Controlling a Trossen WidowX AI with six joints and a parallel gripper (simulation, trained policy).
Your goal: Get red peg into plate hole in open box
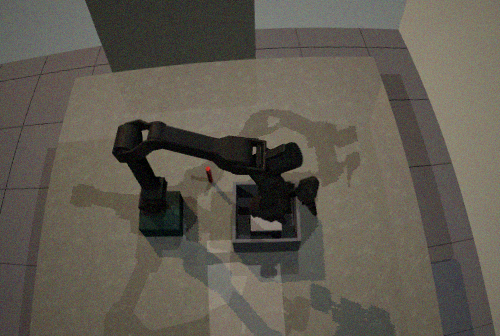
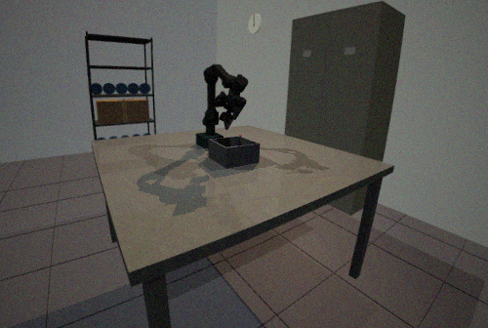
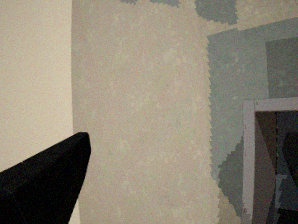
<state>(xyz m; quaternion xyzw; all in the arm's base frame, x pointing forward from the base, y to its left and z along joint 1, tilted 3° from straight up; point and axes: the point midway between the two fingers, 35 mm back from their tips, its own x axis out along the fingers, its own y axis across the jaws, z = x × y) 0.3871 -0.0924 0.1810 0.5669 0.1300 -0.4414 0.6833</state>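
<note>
The red peg is 250 mm behind my gripper tip, 230 mm to the left of it and 160 mm below it. Round my gripper tip: pale plate 80 mm behind, 70 mm to the left, 160 mm below; dark box 80 mm behind, 70 mm to the left, 180 mm below.
</note>
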